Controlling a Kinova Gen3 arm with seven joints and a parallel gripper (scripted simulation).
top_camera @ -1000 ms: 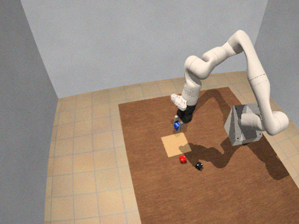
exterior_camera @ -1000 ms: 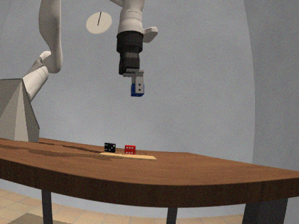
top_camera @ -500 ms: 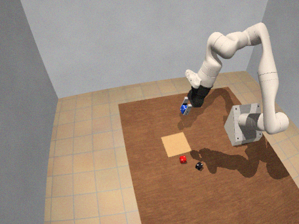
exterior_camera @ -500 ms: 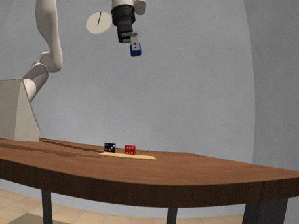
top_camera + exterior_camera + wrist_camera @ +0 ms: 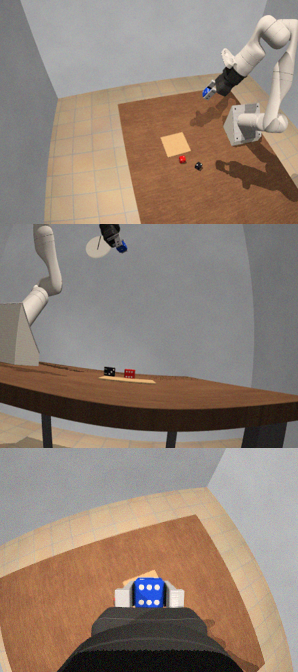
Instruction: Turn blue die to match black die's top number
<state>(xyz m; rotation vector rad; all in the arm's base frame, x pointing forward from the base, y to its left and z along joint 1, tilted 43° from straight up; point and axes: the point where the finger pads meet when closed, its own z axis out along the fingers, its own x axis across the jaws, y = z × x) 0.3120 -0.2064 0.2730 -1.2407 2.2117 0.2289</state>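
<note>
The tan mat lies 70 mm ahead of my hand, 70 mm to the right of it and 430 mm below it. The rest, counted from my hand: red die 70 mm ahead, 40 mm to the left, 420 mm below; then black die 10 mm behind, 100 mm to the left, 420 mm below; then blue die right at my hand.
</note>
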